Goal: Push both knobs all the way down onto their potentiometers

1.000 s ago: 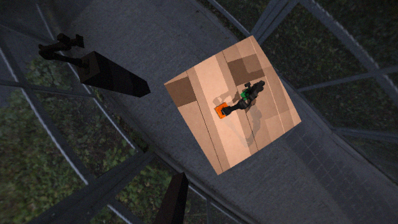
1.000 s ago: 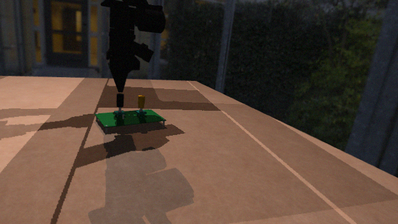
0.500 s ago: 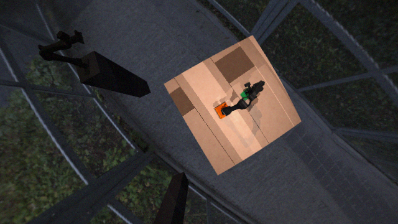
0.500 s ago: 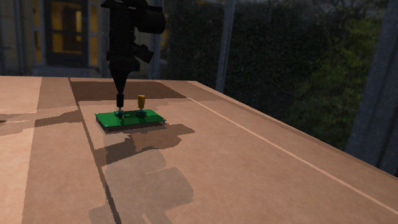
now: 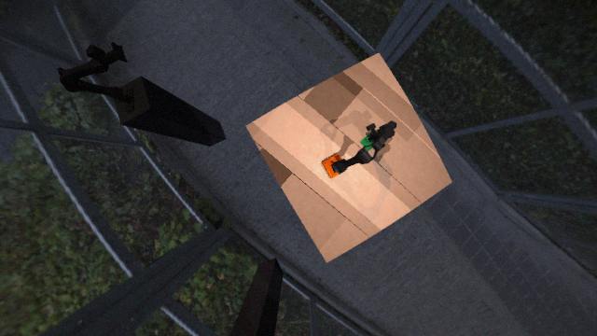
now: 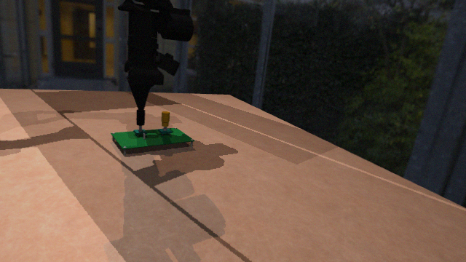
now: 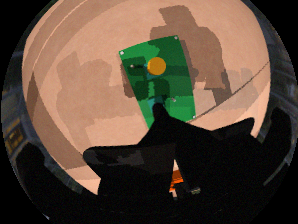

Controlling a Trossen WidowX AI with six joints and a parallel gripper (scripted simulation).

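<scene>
The potentiometer is 30 mm below my gripper tip. The rest, counted from my gripper tip: yellow knob (50 mm ahead, 20 mm below).
</scene>
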